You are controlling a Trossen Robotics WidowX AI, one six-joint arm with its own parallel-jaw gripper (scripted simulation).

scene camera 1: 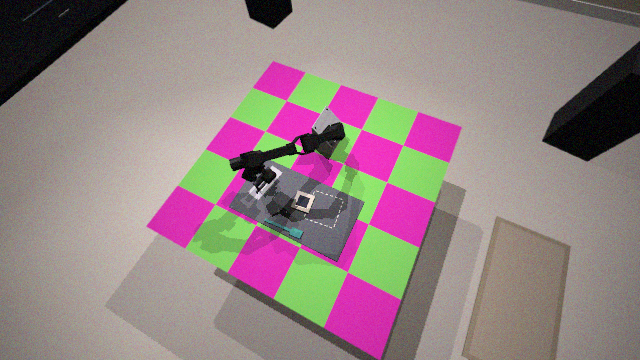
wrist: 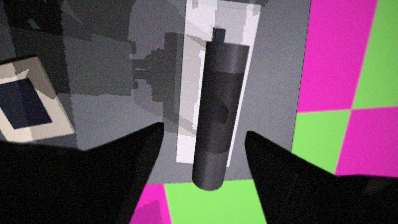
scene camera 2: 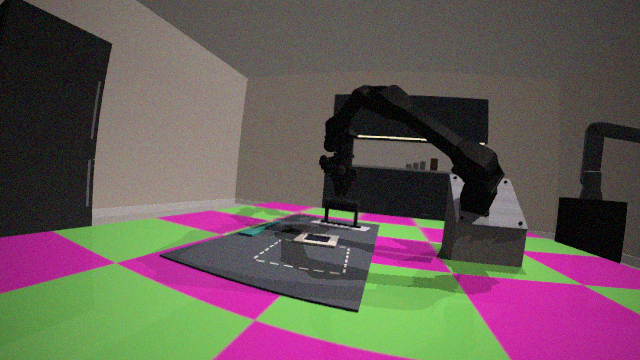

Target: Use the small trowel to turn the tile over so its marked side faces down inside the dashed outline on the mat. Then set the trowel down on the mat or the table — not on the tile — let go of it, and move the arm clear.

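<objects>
On a grey mat, [scene camera 2: 231, 255] and [scene camera 1: 330, 236] are the same spot.
</objects>
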